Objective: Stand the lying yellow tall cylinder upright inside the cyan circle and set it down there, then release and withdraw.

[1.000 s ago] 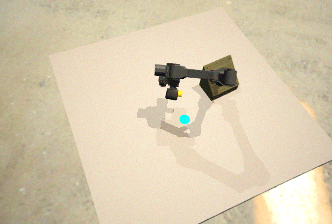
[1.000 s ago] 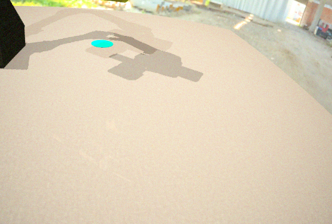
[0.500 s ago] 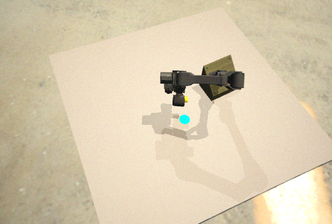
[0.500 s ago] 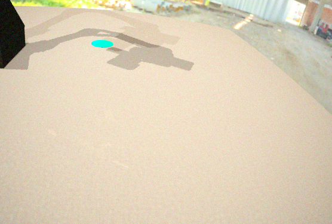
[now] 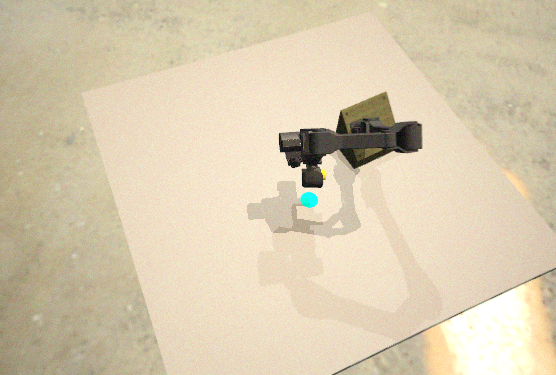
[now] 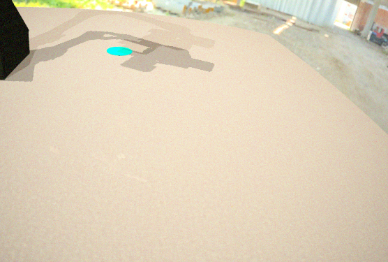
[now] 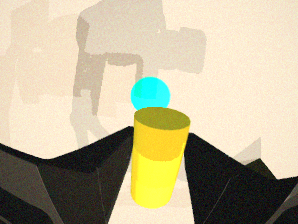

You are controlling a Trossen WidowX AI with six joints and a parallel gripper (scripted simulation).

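The cyan circle is 15 cm below my gripper tip, 2 cm to the left of it and 1 cm behind it. The rest, counted from my gripper tip: yellow cylinder 2 cm behind, 1 cm to the left.
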